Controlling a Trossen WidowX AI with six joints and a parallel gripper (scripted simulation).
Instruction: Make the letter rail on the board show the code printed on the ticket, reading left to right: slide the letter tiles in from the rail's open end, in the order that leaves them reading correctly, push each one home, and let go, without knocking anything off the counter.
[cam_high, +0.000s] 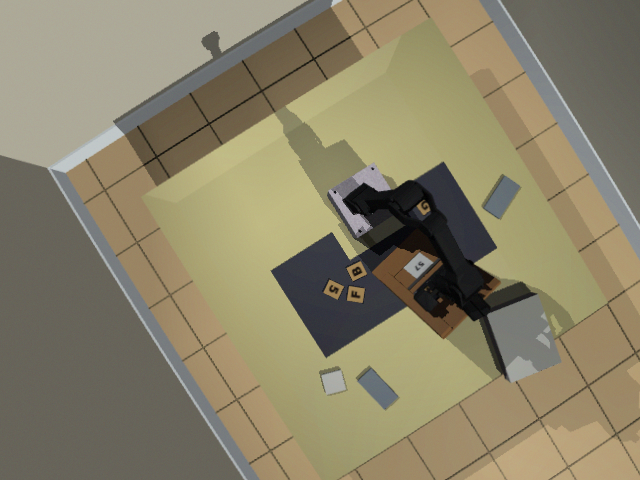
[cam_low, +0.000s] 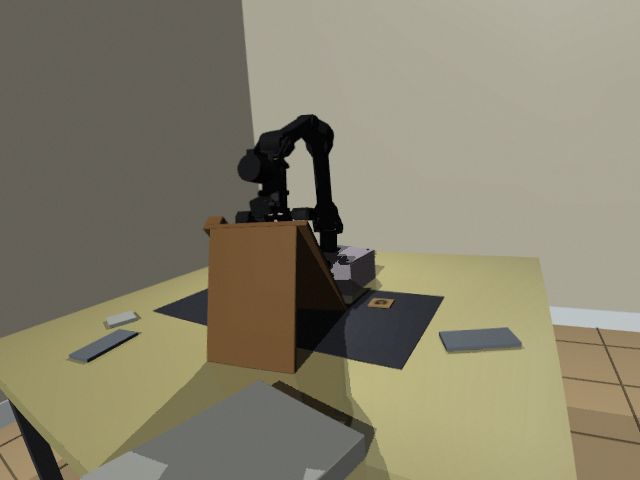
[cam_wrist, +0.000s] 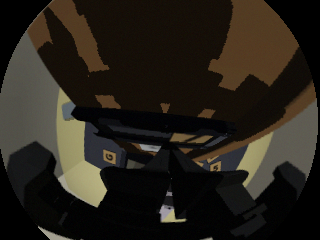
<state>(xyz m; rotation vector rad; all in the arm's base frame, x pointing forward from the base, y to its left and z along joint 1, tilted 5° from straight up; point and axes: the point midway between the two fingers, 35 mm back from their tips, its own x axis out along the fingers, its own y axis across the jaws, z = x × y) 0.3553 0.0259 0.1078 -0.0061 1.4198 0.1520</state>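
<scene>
Now: the white ticket 9 cm below my gripper tip, 5 cm behind it and 1 cm to the left of it. Round my gripper tip: dark mat: 18 cm below, 16 cm behind, 4 cm to the right; small white block: 49 cm to the right, 18 cm below, 12 cm ahead; large grey box: 42 cm ahead, 17 cm to the left, 17 cm below.
</scene>
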